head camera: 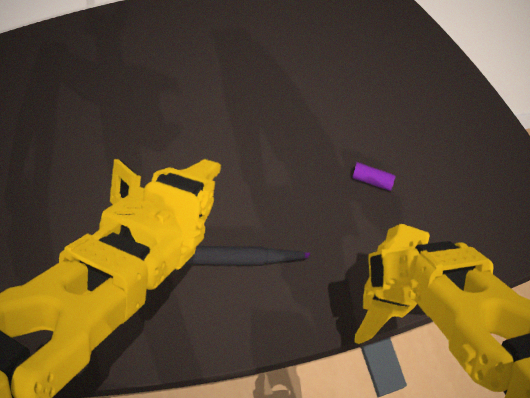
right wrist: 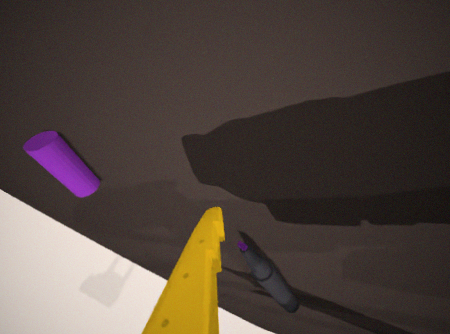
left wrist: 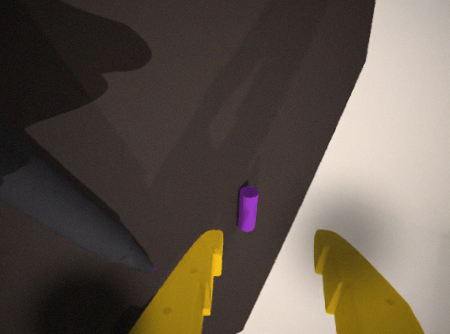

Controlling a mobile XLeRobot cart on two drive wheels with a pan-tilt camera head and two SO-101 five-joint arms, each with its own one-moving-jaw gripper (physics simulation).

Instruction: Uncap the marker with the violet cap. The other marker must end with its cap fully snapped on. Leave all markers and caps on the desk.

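Frame: origin at the left arm's base, x left, y back, z up, level; metres.
Where they show: left hand, its tool point: (head camera: 209, 197) (left wrist: 222, 247); right hand, its tool point: (right wrist: 222, 219).
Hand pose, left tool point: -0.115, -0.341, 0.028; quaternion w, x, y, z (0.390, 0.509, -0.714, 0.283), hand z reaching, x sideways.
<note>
Each offset is from my left tool point to the top centre of the thing, as dx, dy, dz. Level surfaces: height alone.
The violet cap {-0.180, -0.095, -0.064} (head camera: 374, 176) (left wrist: 248, 210) (right wrist: 62, 165) lies loose on its side on the dark desk {dz -0.083} (head camera: 320, 60). A dark grey marker {-0.019, +0.017, -0.064} (head camera: 240, 255) (left wrist: 70, 215) (right wrist: 267, 277) lies on the desk with its violet writing tip bare, apart from the cap. Its rear end is hidden by the left arm in the head view. A second marker does not show. My left gripper (head camera: 197, 177) (left wrist: 268, 232) is open and empty above the marker's rear part. My right gripper (head camera: 372, 300) (right wrist: 214, 220) is open and empty, below the cap in the head view; one jaw shows in its wrist view.
The desk's near edge runs below both grippers in the head view, and its curved far edge runs at the upper right. A blue-grey flat block (head camera: 384, 367) lies on the floor past the near edge. Arm shadows fall across the desk.
</note>
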